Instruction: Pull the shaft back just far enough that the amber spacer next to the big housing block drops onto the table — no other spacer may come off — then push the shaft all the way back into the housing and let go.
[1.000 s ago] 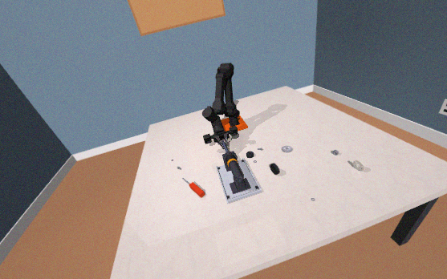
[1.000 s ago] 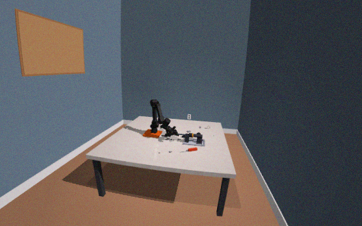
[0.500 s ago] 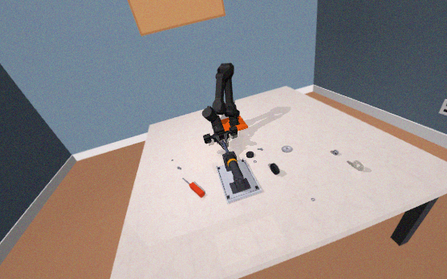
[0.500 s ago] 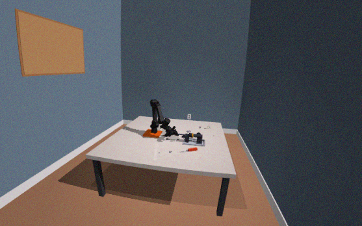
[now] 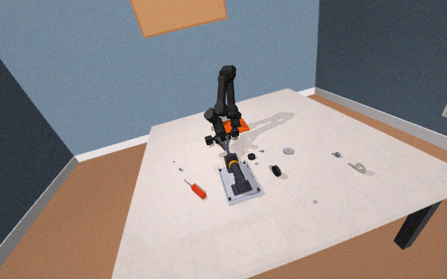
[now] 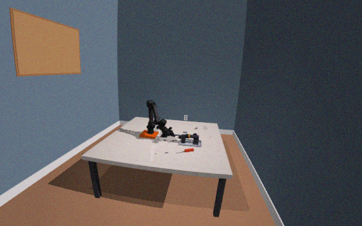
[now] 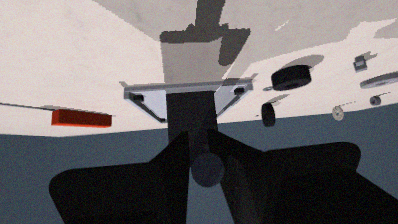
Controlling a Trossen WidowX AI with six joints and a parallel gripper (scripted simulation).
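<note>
Right now my gripper tip is 50 mm short of the shaft and 20 mm below it. Also, from my gripper tip: amber spacer 150 mm ahead, 20 mm above, 10 mm to the left.
</note>
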